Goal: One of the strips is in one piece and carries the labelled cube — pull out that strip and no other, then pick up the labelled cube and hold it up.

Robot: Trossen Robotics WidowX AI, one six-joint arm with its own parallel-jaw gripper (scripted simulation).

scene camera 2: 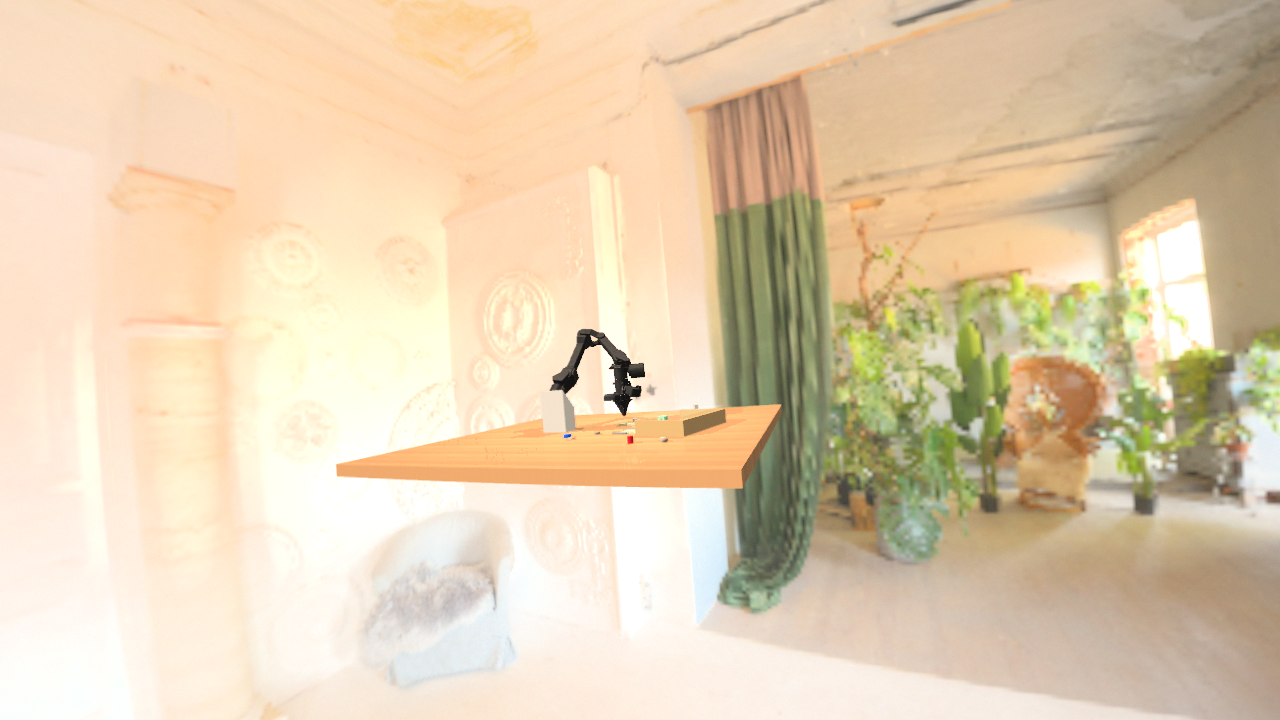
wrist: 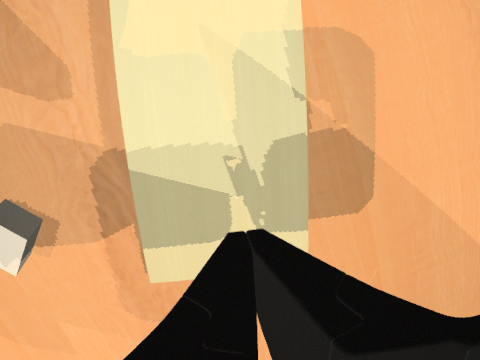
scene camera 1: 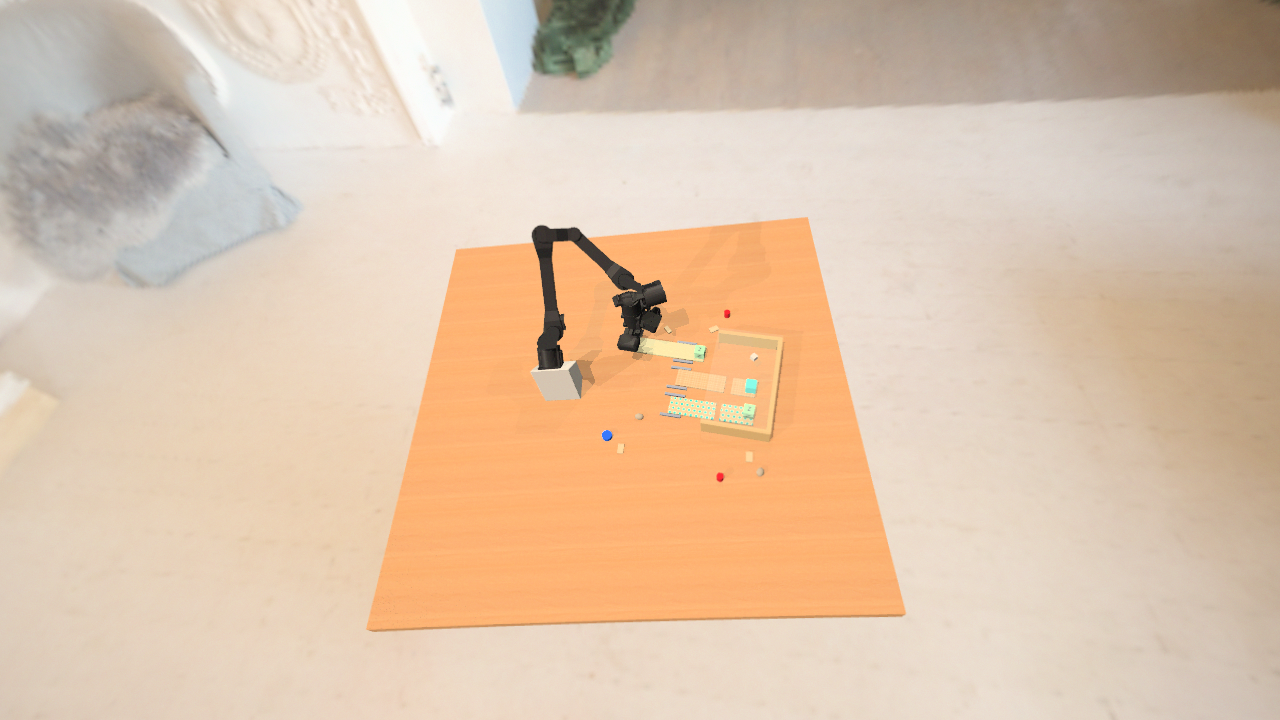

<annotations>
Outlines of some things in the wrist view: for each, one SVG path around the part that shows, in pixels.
My gripper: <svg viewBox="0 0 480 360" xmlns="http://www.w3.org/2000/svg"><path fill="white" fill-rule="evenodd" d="M123 359L259 360L257 316L272 360L480 360L480 315L453 317L431 311L423 305L419 307L411 301L373 288L372 285L341 272L339 268L331 267L325 261L316 259L293 244L285 243L283 239L263 228L248 229L247 232L228 232L216 251L212 252L211 259L197 273L184 295L177 300L179 303L176 303L172 311L168 312L168 316L153 328L153 332L141 340L141 343Z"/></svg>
A pale yellow strip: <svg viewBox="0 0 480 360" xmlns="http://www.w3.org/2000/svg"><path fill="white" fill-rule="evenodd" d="M109 0L113 56L115 56L117 91L119 91L117 96L119 96L121 124L123 124L125 155L127 155L129 177L131 177L133 199L135 199L137 221L139 221L141 244L143 244L149 281L156 284L167 283L167 281L195 279L197 273L211 259L212 252L216 251L216 248L219 247L219 244L228 232L247 232L248 229L263 228L265 231L271 232L272 235L283 239L285 243L293 244L295 247L309 253L307 88L305 88L301 0Z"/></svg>
</annotations>
